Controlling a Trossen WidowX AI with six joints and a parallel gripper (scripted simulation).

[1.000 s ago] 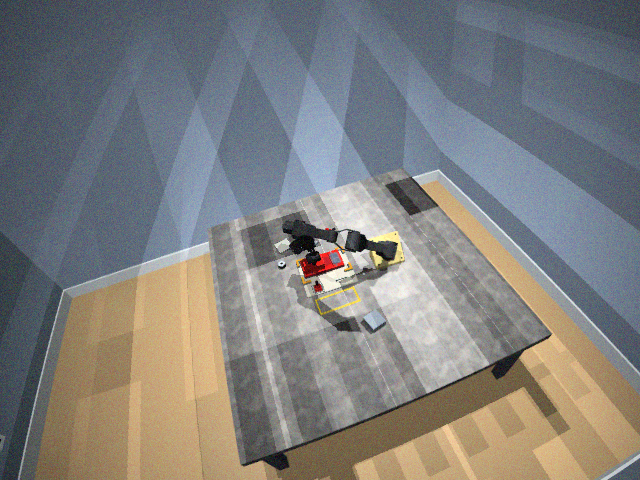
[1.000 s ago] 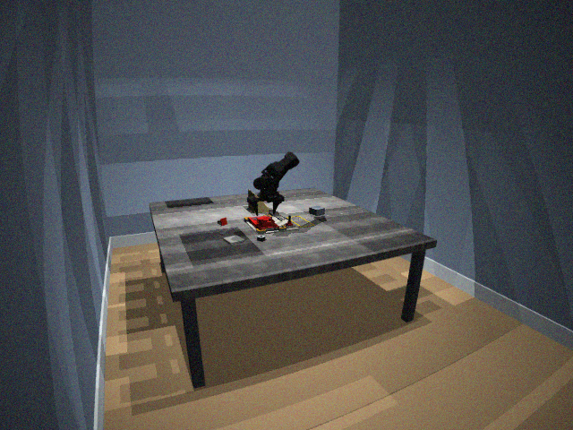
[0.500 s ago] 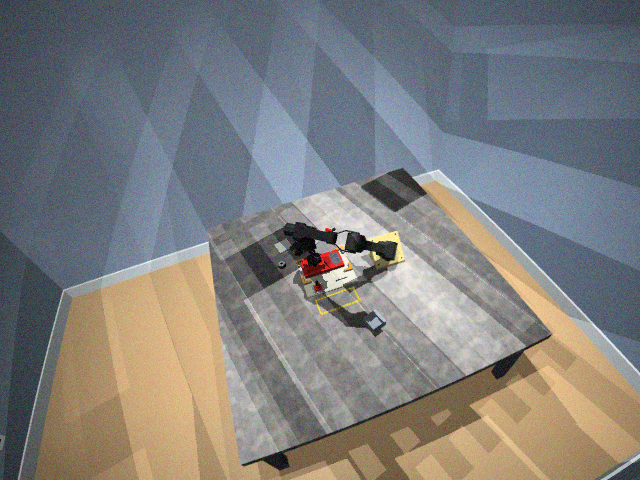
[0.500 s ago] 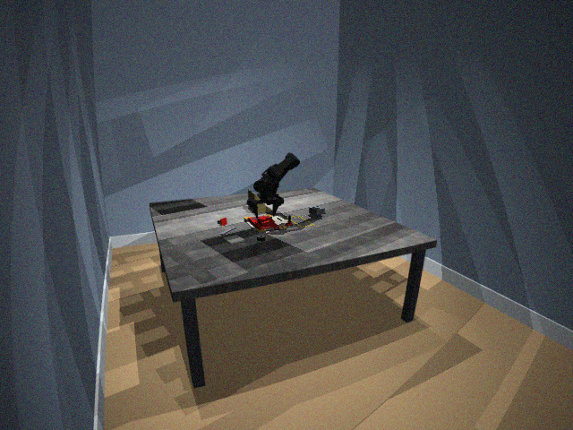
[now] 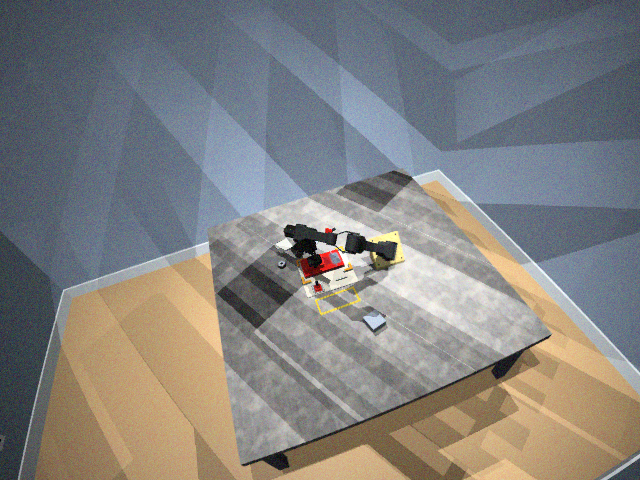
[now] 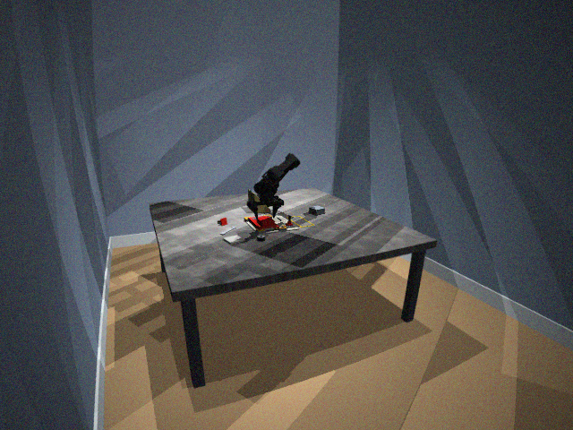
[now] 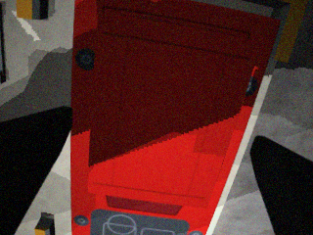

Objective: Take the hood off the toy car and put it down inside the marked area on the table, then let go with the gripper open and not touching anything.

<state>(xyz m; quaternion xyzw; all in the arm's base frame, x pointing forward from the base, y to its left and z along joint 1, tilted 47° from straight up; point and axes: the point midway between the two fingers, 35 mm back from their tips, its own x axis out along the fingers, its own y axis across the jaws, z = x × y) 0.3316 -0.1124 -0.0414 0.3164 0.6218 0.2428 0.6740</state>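
The red hood lies 1 cm below my gripper tip.
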